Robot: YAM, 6 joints.
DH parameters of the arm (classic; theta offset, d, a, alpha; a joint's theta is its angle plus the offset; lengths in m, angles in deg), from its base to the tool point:
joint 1: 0 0.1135 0.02 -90
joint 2: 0 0 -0.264 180
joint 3: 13.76 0 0.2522 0
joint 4: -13.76 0 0.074 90
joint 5: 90 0 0 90
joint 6: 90 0.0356 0 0
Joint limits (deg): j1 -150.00..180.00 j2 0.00..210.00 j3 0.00..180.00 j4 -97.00..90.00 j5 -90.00..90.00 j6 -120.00..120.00
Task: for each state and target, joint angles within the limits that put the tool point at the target. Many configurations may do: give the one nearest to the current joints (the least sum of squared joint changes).
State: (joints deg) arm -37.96 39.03 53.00 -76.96 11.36 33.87
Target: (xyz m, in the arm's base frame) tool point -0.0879 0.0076 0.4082
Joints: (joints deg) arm -13.77 13.81 80.10 -75.29 22.35 33.87
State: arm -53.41 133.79 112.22 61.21 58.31 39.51
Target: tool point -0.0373 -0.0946 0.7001
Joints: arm -94.65 91.68 145.34 53.24 56.00 39.51
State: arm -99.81 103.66 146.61 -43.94 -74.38 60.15
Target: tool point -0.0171 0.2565 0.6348
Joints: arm -78.89 60.44 172.86 -25.12 -66.48 60.15
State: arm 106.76 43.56 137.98 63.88 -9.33 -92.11
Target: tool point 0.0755 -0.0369 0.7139
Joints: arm 150.91 71.56 141.92 44.62 7.21 -92.11
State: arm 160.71 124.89 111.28 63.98 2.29 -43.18
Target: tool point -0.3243 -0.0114 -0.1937
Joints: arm 180.00 172.47 64.98 50.70 -18.68 -43.18
